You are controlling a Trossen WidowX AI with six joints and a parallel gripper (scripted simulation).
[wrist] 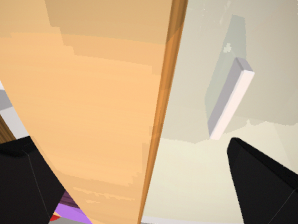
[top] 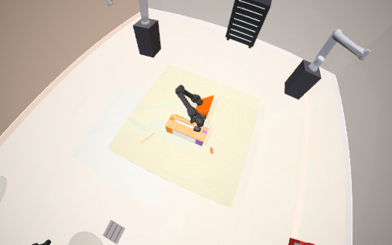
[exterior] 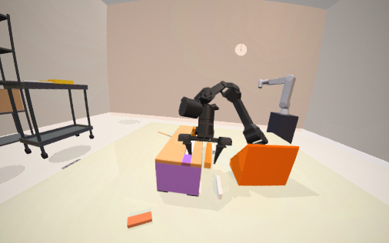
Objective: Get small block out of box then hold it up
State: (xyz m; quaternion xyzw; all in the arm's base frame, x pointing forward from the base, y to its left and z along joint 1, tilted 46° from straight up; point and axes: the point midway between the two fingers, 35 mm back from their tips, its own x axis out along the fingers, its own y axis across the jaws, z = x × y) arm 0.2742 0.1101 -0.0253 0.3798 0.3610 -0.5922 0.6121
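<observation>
My gripper tip is now 3 cm to the right of the tan block, 3 cm short of it and 3 cm above it. Also, from my gripper tip: box 13 cm to the right, 4 cm ahead, 2 cm below; flat orange piece 17 cm to the left, 16 cm ahead, 8 cm below; thin stick 46 cm to the right, 28 cm ahead, 8 cm below.
</observation>
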